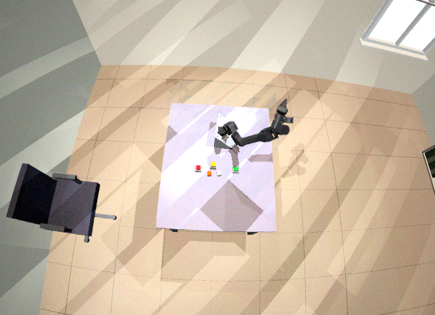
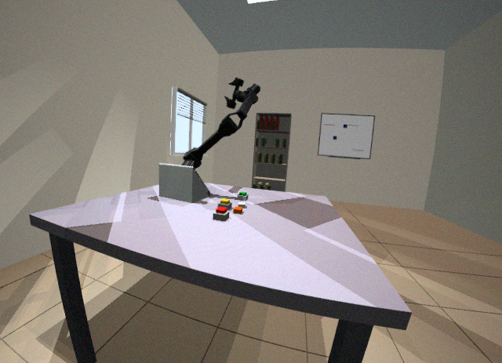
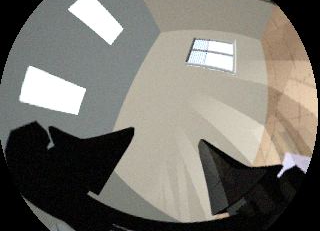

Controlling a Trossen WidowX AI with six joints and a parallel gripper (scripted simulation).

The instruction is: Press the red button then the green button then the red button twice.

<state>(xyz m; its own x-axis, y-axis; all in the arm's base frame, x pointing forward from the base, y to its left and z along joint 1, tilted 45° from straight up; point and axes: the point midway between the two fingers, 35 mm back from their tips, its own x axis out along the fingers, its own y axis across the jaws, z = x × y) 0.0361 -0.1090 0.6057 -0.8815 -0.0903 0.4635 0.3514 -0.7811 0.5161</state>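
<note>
My gripper tip is 63 cm above the red button, 50 cm to the left of it and 26 cm short of it. Round my gripper tip: green button 63 cm below, 24 cm ahead, 21 cm to the right; white block 65 cm below, 33 cm to the right, 28 cm ahead; yellow button 63 cm below, 39 cm to the right, 22 cm ahead.
</note>
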